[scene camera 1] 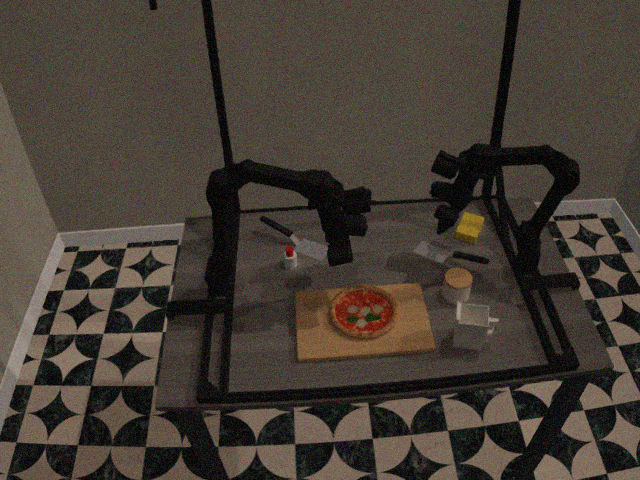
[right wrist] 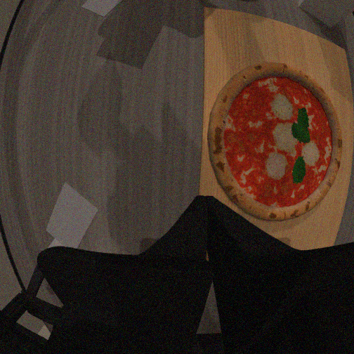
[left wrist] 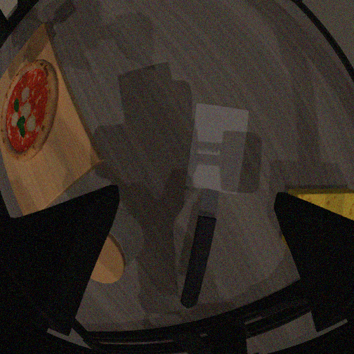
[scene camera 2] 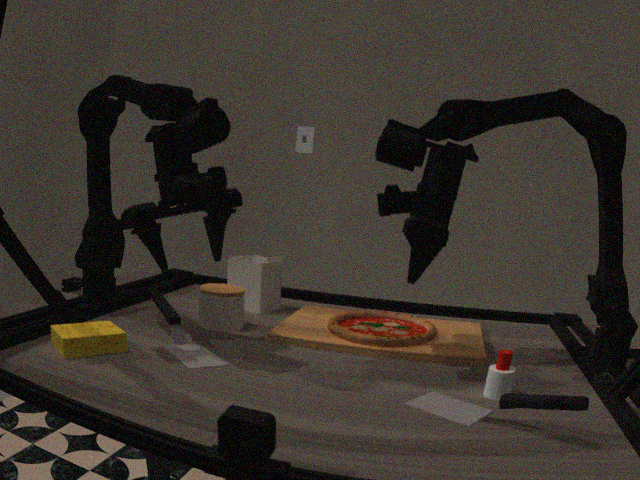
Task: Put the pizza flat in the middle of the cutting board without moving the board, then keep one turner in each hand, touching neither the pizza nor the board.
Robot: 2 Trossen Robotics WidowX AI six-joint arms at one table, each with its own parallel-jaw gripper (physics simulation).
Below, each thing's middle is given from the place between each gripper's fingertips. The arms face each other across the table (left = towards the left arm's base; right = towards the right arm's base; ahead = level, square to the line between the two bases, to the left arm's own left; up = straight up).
Labels:
The pizza [scene camera 1: 362, 312] is 11 cm ahead of my right hand, 4 cm to the left of it and 10 cm below it. Round my right hand: wooden-lidded jar [scene camera 1: 457, 283] 5 cm ahead, 32 cm to the left, 9 cm below; cutting board [scene camera 1: 317, 339] 13 cm ahead, 4 cm to the left, 12 cm below; red-capped bottle [scene camera 2: 500, 377] 12 cm behind, 15 cm to the right, 9 cm below.
My left gripper is now 15 cm short of the wooden-lidded jar, 9 cm above it and 2 cm to the right of it. The rest, counted from my left hand: pale container [scene camera 2: 261, 277] (32 cm ahead, 7 cm below, 2 cm to the left); then yellow sponge [scene camera 2: 72, 340] (13 cm to the left, 11 cm below, 11 cm behind); then pizza (26 cm to the right, 21 cm ahead, 10 cm below).

